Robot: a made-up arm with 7 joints.
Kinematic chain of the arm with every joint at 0, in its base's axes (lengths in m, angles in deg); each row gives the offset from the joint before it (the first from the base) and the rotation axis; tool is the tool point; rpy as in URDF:
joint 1: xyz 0 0 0.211 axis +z
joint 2: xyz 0 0 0 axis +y
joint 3: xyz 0 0 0.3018 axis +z
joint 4: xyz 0.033 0 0 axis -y
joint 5: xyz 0.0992 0 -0.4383 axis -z
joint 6: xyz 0 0 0 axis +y
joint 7: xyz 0.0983 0 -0.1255 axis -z
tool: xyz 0 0 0 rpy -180 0 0
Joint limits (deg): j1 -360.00..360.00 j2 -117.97..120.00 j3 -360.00..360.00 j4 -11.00..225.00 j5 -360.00..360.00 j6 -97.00..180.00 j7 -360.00..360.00
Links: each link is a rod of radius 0.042 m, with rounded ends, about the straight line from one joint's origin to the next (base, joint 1, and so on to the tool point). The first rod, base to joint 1, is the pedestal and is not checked.
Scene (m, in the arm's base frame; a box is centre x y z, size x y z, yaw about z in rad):
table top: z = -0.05
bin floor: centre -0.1 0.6 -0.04 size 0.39 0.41 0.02 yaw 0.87
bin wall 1: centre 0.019 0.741 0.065 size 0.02 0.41 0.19 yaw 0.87
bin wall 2: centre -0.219 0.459 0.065 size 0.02 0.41 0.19 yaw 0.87
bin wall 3: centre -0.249 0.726 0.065 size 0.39 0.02 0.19 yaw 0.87
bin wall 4: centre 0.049 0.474 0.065 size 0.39 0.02 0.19 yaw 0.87
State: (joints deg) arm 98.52 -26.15 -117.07 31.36 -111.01 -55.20 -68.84
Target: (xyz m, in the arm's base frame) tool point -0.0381 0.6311 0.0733
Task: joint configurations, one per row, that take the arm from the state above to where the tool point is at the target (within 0.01 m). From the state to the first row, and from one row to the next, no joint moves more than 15 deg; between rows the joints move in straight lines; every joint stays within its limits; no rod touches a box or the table.
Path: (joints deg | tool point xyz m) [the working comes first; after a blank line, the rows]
Joints at the target: -42.93 -44.83 -234.85 74.20 -101.35 1.23 -68.84
Straight joint move there: touches bin floor, bin wall 2, the table top.

1: 84.68 -27.58 -128.46 39.40 -107.23 -49.04 -71.83 | 0.3641 -0.1206 0.1545
2: 70.84 -29.02 -139.84 47.44 -103.46 -42.88 -74.81 | 0.2958 -0.3238 0.1346
3: 57.00 -30.45 -151.23 55.48 -99.68 -36.72 -77.80 | 0.1171 -0.4791 0.1168
4: 43.16 -31.88 -162.61 63.51 -95.90 -30.56 -80.79 | -0.1352 -0.5309 0.1070
5: 29.32 -33.32 -174.00 71.55 -92.13 -24.39 -83.78 | -0.3994 -0.4512 0.1108
6: 15.42 -30.60 -187.47 72.44 -94.39 -21.16 -80.79 | -0.5675 -0.2221 0.1192
7: 1.52 -27.87 -200.94 73.33 -96.66 -17.92 -77.80 | -0.6155 0.0621 0.1476
8: -12.38 -25.15 -214.41 74.22 -98.93 -14.69 -74.81 | -0.5277 0.3393 0.1921
9: -26.28 -22.43 -227.88 75.10 -101.19 -11.45 -71.83 | -0.3201 0.5456 0.2477
10: -40.18 -19.71 -241.35 75.99 -103.46 -8.21 -68.84 | -0.0381 0.6311 0.3088
11: -41.56 -32.27 -238.10 75.09 -102.41 -3.49 -68.84 | -0.0491 0.6417 0.1937
12: -42.93 -44.83 -234.85 74.20 -101.35 1.23 -68.84 | -0.0381 0.6311 0.0733

